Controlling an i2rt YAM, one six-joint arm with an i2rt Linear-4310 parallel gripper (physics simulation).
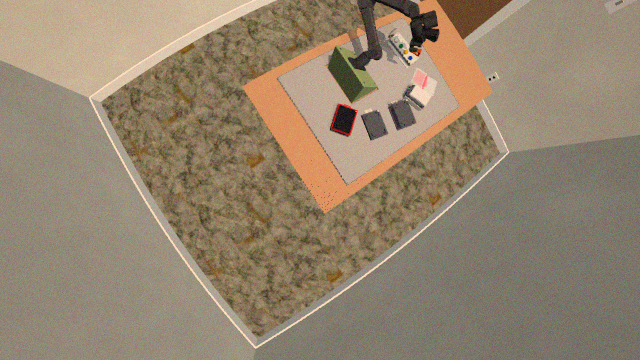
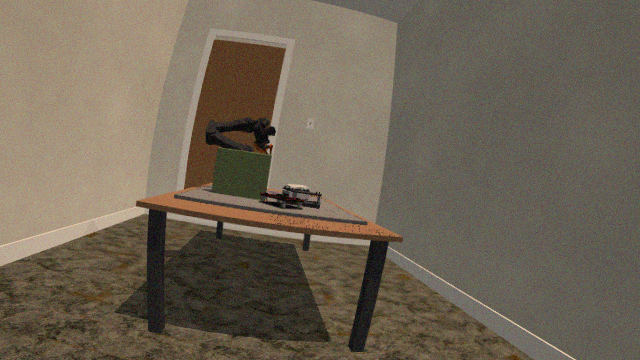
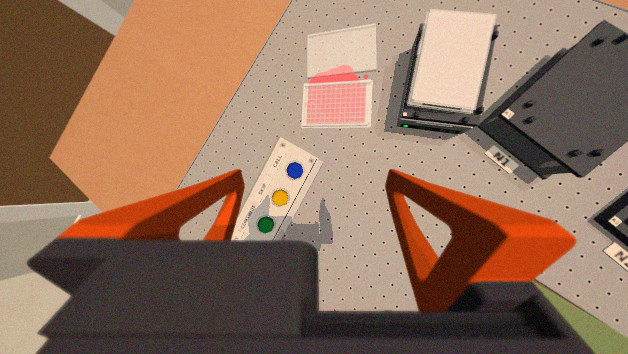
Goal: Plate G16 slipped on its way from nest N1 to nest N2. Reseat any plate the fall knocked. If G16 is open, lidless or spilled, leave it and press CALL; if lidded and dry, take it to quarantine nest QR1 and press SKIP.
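Pixels of known places: gripper, fingertip midpoint: (image 1: 420, 48) (image 3: 314, 177); arm's base, link origin: (image 1: 356, 64) (image 2: 240, 168).
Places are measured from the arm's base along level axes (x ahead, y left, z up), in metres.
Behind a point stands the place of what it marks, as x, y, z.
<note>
My gripper (image 3: 314, 177) {0.116, 0.346, 0.109} (image 1: 416, 49) {0.116, 0.346, 0.109} (image 2: 269, 149) {0.116, 0.346, 0.109} is open and empty, above the button panel (image 3: 295, 151) {0.119, 0.432, -0.064}. The panel's blue CALL button (image 3: 295, 170) {0.095, 0.415, -0.062} (image 1: 410, 58) {0.098, 0.413, -0.065} and yellow SKIP button (image 3: 280, 198) {0.045, 0.410, -0.063} show ahead of and beside the left finger. An open plate (image 3: 336, 103) {0.232, 0.438, -0.119} (image 1: 419, 77) {0.230, 0.440, -0.118} with pink wells, seemingly G16, lies on the board. Its clear lid (image 3: 342, 50) {0.322, 0.486, -0.124} lies apart, with a pink spill (image 3: 345, 73) {0.290, 0.458, -0.127} between them. A white lidded plate (image 3: 452, 60) {0.337, 0.314, -0.055} (image 1: 421, 95) {0.344, 0.315, -0.055} sits on a dark nest; full seating is unclear. Nest N1 (image 3: 575, 100) {0.371, 0.161, -0.076} (image 1: 401, 115) {0.383, 0.119, -0.076} shows no plate on top.
Another dark nest (image 1: 374, 125) {0.346, -0.058, -0.113}, seemingly N2, stands beside N1. A red-rimmed black nest (image 1: 344, 120) {0.228, -0.215, -0.092} stands farther along; its label is unreadable. A tall green block (image 1: 350, 75) {0.049, -0.094, 0.038} (image 2: 242, 172) {0.023, -0.094, -0.014} stands by the arm's base. The green CONTINUE button (image 3: 265, 224) {-0.004, 0.407, -0.062} is near the left finger.
</note>
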